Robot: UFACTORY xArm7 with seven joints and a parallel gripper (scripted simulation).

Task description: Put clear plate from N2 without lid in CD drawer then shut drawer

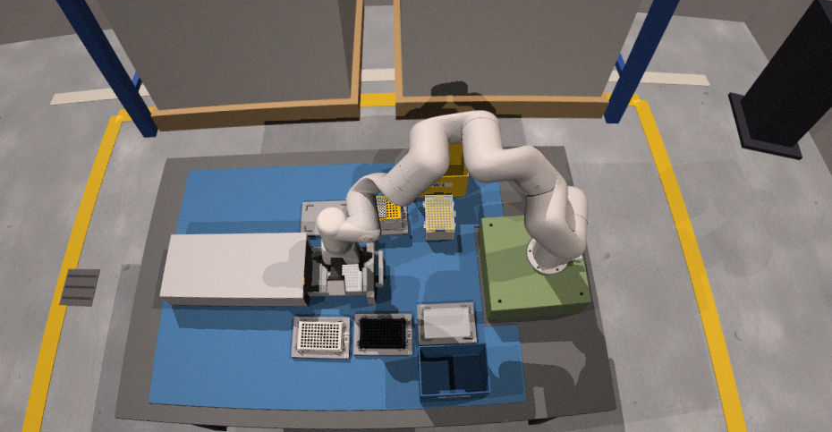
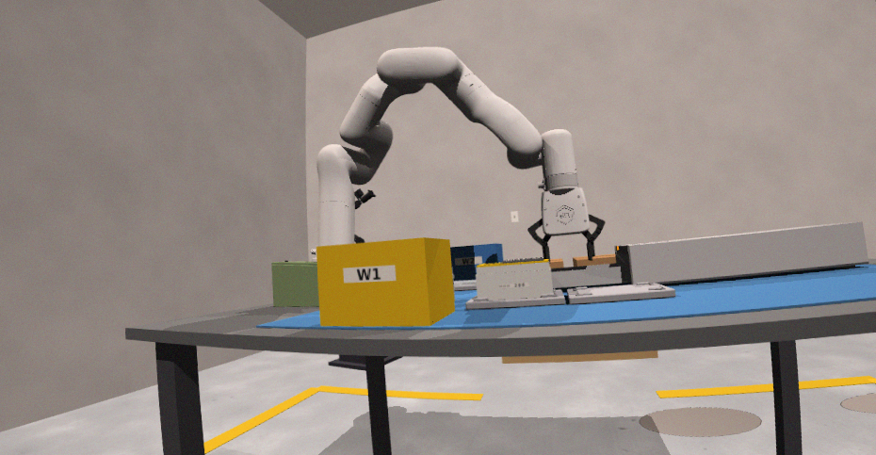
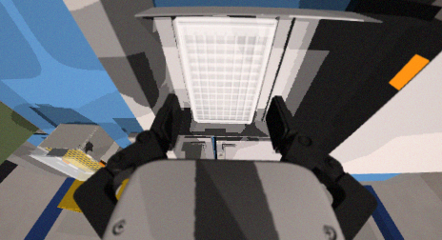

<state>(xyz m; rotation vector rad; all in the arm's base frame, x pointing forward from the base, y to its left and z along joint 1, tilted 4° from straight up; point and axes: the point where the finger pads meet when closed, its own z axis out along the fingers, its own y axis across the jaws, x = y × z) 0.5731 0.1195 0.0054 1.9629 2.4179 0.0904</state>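
Right now my hand is 40 mm above the drawer, 30 mm short of it and 10 mm to the right of it. From my hand the other things lie so: flat-topped pale plate (310 mm behind, 100 mm to the left, 50 mm below); black plate (160 mm to the left, 140 mm behind, 50 mm below); white plate (210 mm to the left, 50 mm below, 30 mm ahead).
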